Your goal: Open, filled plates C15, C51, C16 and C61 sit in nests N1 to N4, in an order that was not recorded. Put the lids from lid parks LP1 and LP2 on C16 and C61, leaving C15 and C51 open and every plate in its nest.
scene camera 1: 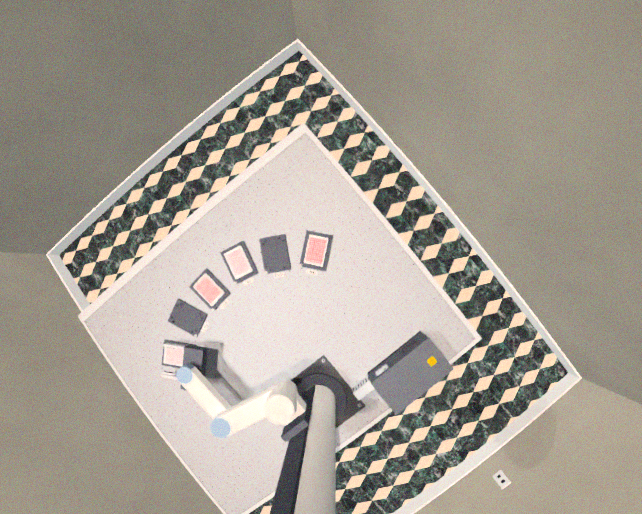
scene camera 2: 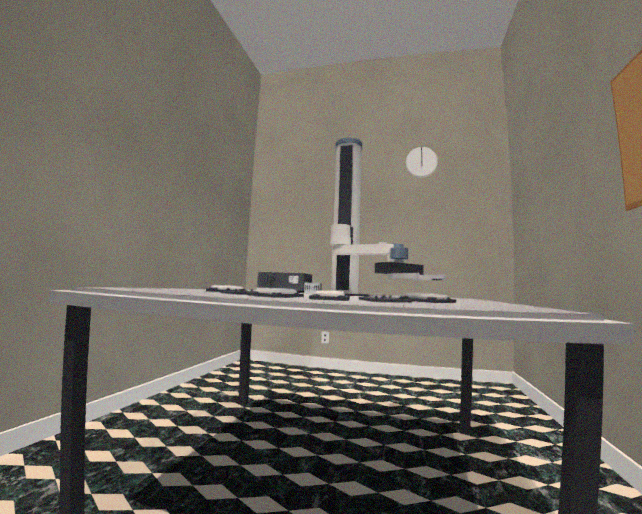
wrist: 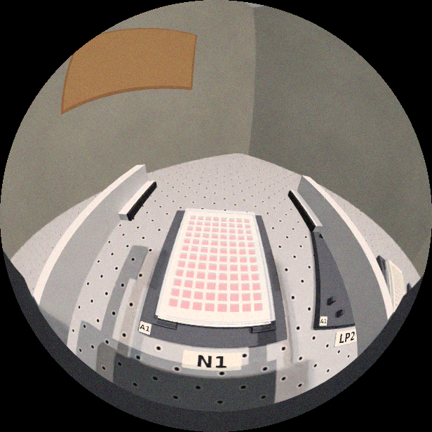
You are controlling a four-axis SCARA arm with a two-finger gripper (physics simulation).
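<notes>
My gripper is open and empty, its fingers above and to either side of the plate in nest N1. That plate has pale red wells and a clear lid over it, lying level. The nest N1 is dark. Lid park LP2 holds no lid. Another dark park is also bare. Of the other three plates, the middle-left one looks paler, as if lidded; two look redder and open. Plate codes are not readable.
A grey box with a yellow mark stands beside the arm's base. The nests and parks form an arc on the pale table. Part of a neighbouring plate shows past the right finger in the wrist view.
</notes>
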